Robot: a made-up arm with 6 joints. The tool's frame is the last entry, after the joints.
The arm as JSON. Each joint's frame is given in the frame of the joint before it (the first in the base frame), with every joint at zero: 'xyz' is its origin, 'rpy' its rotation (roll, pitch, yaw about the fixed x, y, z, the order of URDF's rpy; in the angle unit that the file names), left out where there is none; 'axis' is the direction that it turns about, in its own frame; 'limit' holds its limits. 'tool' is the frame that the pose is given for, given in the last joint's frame.
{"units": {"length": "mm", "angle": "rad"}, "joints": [
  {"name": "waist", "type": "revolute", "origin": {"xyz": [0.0, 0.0, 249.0]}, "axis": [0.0, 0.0, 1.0], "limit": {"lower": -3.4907, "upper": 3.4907}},
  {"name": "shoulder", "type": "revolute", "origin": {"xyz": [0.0, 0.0, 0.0], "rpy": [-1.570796, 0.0, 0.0]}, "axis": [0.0, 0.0, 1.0], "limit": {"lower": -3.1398, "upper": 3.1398}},
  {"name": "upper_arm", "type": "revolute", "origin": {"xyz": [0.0, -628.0, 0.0], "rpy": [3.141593, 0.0, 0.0]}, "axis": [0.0, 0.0, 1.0], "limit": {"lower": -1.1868, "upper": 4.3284}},
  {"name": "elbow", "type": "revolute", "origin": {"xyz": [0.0, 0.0, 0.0], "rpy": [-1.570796, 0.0, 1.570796]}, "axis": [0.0, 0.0, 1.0], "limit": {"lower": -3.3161, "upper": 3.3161}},
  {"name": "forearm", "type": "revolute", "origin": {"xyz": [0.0, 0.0, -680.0], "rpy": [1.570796, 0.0, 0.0]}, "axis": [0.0, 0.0, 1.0], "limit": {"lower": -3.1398, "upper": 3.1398}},
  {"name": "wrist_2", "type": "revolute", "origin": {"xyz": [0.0, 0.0, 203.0], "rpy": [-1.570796, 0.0, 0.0]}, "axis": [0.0, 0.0, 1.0], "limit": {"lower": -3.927, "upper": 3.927}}
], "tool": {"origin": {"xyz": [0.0, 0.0, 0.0], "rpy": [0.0, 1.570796, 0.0]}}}
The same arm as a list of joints. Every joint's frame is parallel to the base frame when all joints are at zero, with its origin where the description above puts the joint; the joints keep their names.
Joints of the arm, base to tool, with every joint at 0 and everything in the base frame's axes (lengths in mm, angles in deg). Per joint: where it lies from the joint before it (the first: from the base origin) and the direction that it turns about. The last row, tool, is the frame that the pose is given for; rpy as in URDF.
waist: axis +z offset 0.0 0.0 249.0
shoulder: axis +y offset 0.0 0.0 0.0
upper_arm: axis -y offset 0.0 0.0 628.0
elbow: axis -x offset 0.0 0.0 0.0
forearm: axis -y offset 680.0 0.0 0.0
wrist_2: axis -x offset 0.0 -203.0 0.0
tool: offset 0.0 0.0 0.0 rpy 0.00 0.00 0.00
Joint limits (deg, base to tool): -200.00..200.00 -179.90..179.90 -68.00..248.00 -190.00..190.00 -179.90..179.90 -225.00..225.00

